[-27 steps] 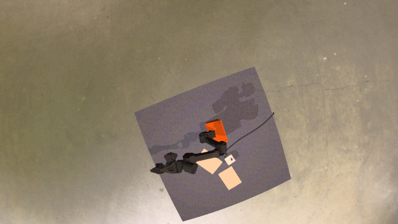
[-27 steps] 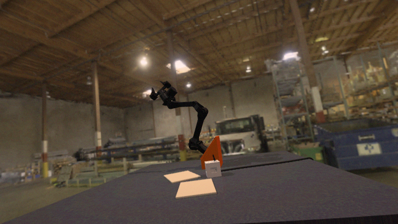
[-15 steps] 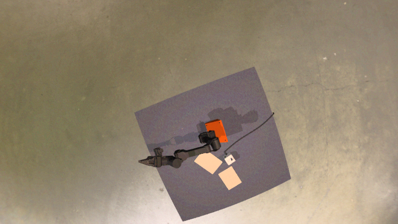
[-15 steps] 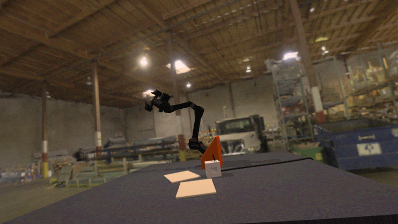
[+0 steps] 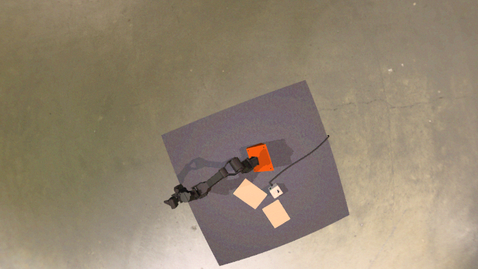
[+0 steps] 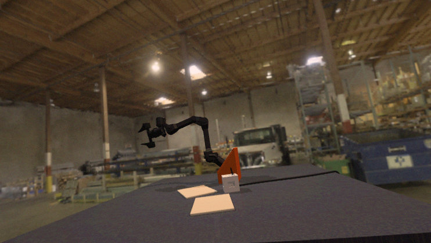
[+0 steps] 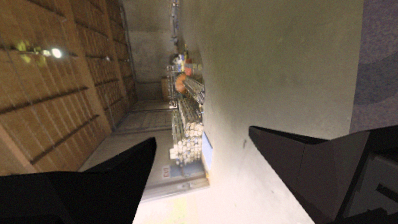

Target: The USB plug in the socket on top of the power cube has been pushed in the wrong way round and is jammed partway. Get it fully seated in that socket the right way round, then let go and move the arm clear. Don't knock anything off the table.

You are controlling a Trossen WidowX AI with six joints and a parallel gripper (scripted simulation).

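Right now my gripper tip is 210 mm short of the black USB plug, 720 mm to the right of it and 270 mm above it.
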